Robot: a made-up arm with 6 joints.
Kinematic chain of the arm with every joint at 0, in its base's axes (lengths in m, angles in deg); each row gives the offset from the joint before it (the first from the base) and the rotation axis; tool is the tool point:
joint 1: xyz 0 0 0.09 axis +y
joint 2: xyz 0.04 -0.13 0 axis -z
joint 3: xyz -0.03 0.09 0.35 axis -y
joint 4: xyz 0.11 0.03 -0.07 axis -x
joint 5: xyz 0 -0.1 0.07 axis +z
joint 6: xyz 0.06 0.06 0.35 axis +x
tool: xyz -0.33 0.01 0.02
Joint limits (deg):
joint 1: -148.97..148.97
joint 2: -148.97..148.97
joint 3: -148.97..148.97
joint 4: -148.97..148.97
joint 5: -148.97..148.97
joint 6: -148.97..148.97
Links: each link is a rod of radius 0.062 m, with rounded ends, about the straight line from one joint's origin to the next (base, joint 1, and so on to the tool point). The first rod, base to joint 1, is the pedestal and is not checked.
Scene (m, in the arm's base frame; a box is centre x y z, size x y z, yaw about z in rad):
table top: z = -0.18
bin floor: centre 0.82 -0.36 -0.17 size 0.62 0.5 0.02 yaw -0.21
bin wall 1: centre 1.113 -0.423 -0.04 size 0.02 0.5 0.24 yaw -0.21
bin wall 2: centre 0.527 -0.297 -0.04 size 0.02 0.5 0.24 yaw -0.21
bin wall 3: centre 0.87 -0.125 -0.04 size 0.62 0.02 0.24 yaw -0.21
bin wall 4: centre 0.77 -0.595 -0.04 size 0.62 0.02 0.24 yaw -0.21
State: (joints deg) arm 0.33 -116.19 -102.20 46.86 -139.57 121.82
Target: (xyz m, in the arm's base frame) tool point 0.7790 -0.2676 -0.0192
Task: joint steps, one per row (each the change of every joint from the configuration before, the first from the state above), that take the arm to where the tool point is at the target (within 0.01 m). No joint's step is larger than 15 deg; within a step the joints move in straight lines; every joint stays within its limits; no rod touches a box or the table.
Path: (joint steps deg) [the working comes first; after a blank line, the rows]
Joints at the target: 65.33 44.82 -6.49 6.42 -148.97 93.27
Straight joint move there: touches bin wall 3.

1: 4.41 14.91 9.61 -4.14 -0.85 -2.65
2: 4.41 14.90 9.62 -4.13 -0.86 -2.65
3: 4.41 14.91 9.61 -4.14 -0.85 -2.65
4: 4.41 14.90 9.62 -4.14 -0.86 -2.66
5: 4.41 14.91 9.61 -4.13 -0.85 -2.65
6: 4.41 14.90 9.61 -4.14 -0.86 -2.65
7: 4.41 14.91 9.62 -4.13 -0.85 -2.65
8: 4.42 14.90 9.61 -4.14 -0.86 -2.65
9: 4.41 14.91 9.62 -4.14 -0.85 -2.65
10: 4.41 14.90 9.61 -4.13 -0.86 -2.65
11: 4.41 14.91 9.61 -4.14 -0.85 -2.66
12: 8.24 -1.48 -5.02 2.53 0.00 0.31
13: 8.24 -1.47 -5.02 2.53 0.00 0.31

